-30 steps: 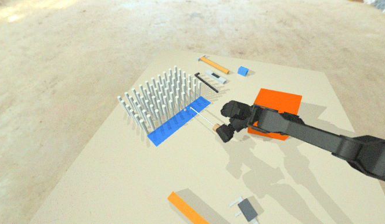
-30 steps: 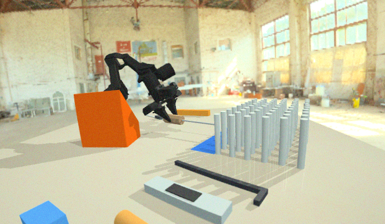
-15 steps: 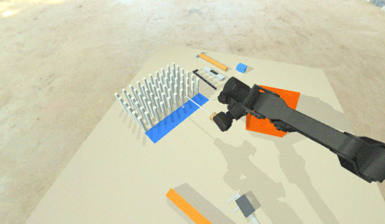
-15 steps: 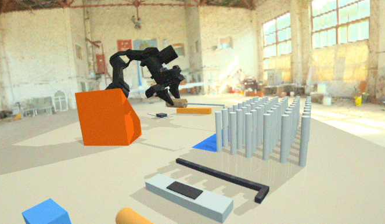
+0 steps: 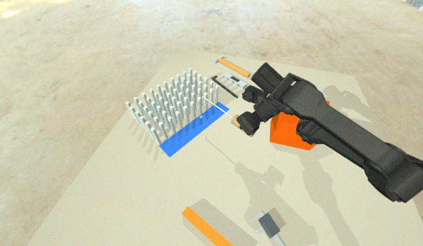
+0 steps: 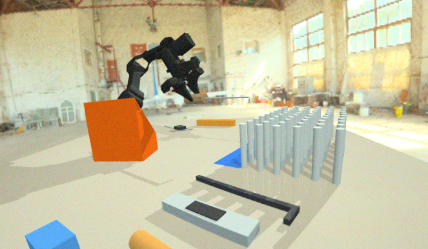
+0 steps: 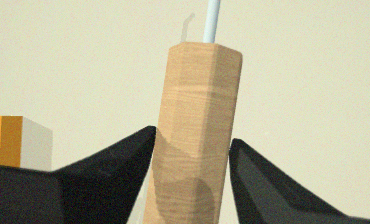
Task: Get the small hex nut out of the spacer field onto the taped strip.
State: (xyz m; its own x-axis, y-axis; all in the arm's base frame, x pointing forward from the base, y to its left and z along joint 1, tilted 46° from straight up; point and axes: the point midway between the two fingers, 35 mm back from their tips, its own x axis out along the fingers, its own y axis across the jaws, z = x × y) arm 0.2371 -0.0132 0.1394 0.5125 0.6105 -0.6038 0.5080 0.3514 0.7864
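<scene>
Now: gripper tip 550 mm to the left of the blue cube, 140 mm above it and 120 mm past it. Round my gripper tip: orange bar 330 mm to the left, 150 mm below, 50 mm ahead; then blue taped strip 200 mm ahead, 160 mm below, 80 mm to the right; then grey block 460 mm to the right, 150 mm below, 70 mm ahead.
</scene>
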